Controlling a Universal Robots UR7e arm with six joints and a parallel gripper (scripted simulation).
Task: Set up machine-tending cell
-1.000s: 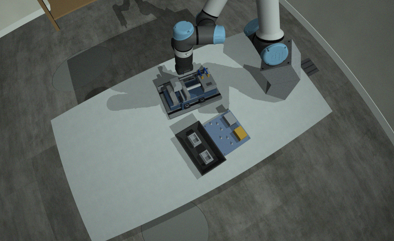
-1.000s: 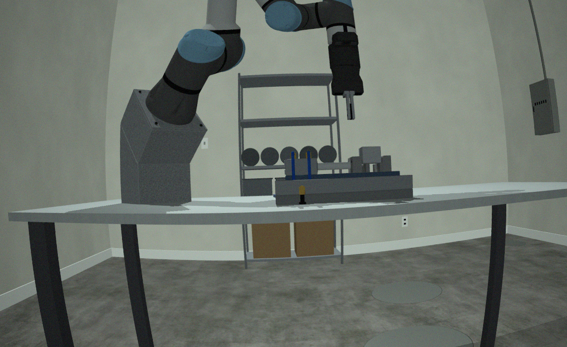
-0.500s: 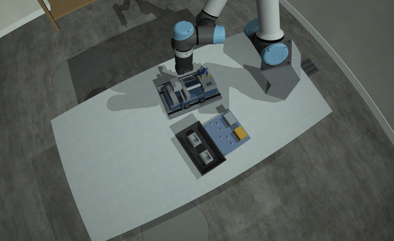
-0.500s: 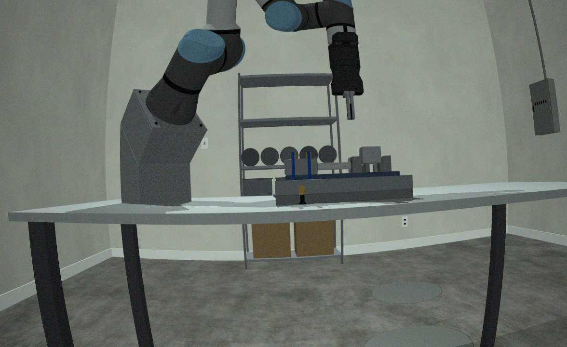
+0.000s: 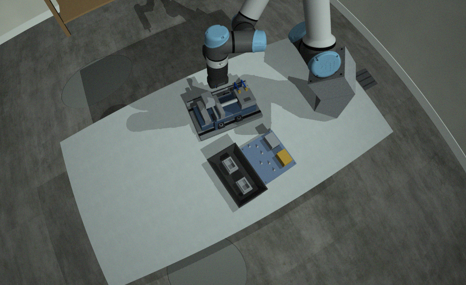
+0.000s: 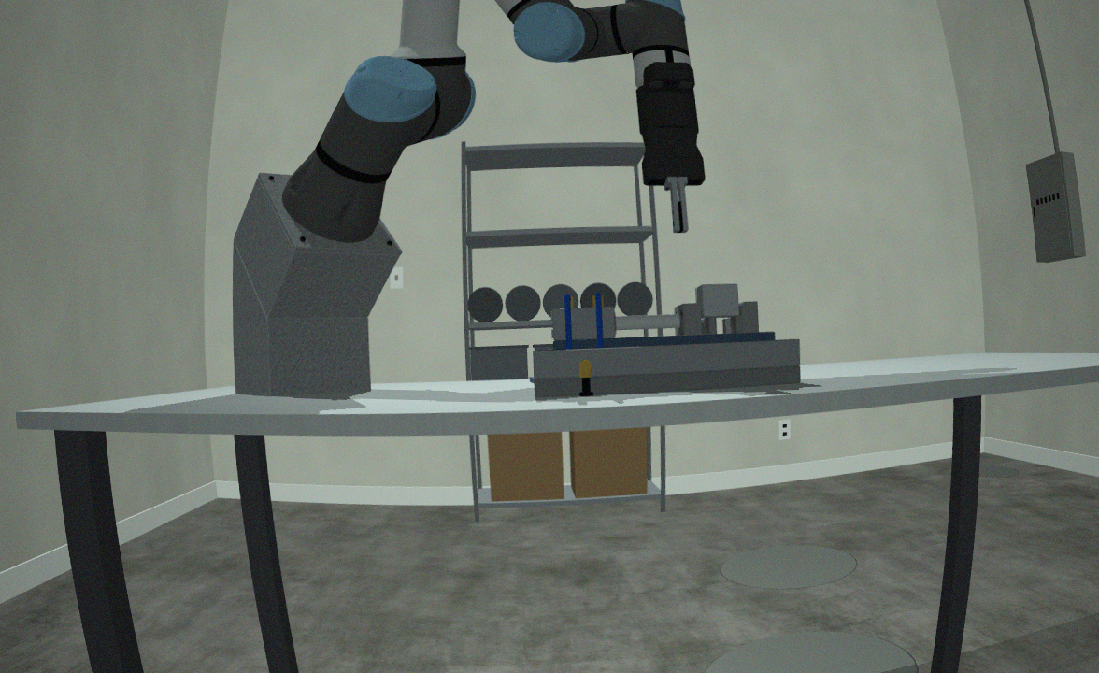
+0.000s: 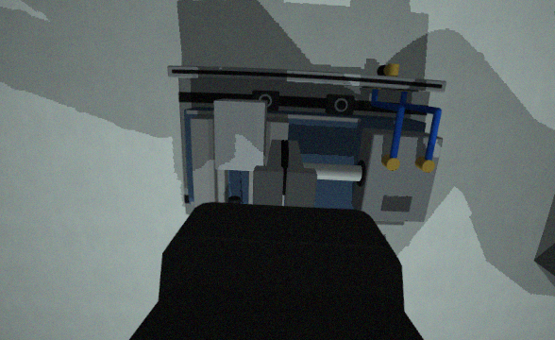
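My hand is 12 cm above the piston rod, 4 cm to the right of it and 4 cm past it. Round my hand: fixed jaw 12 cm below, 8 cm ahead, 3 cm to the left; then vise 16 cm below, 4 cm to the left, 2 cm behind; then hose block 12 cm below, 11 cm behind, 5 cm to the left.
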